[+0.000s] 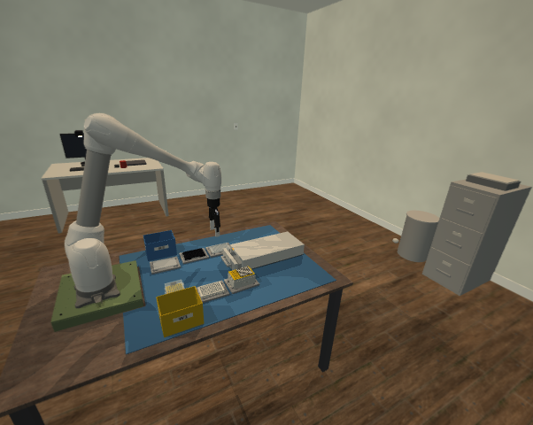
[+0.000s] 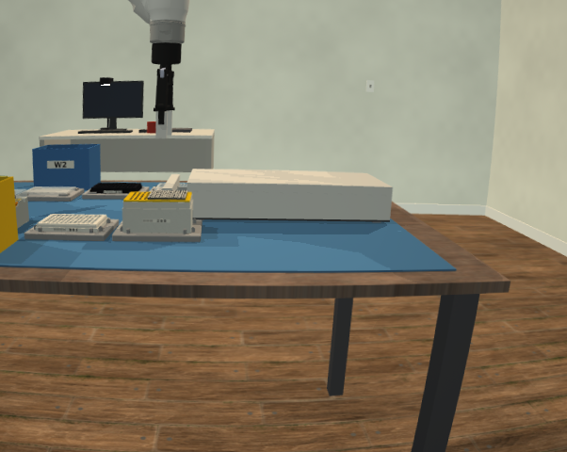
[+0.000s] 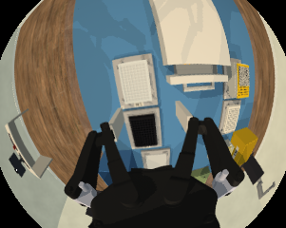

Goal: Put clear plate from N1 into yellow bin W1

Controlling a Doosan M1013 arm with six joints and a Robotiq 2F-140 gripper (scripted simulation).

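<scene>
Now: hand 4 cm short of the clear plate, 3 cm to the right of it and 16 cm above it. Also, from my hand: yellow-topped tip box: 1 cm behind, 36 cm to the right, 13 cm below; then grey nest: 4 cm ahead, 3 cm to the left, 18 cm below; then black plate: 13 cm behind, 5 cm to the left, 16 cm below.
</scene>
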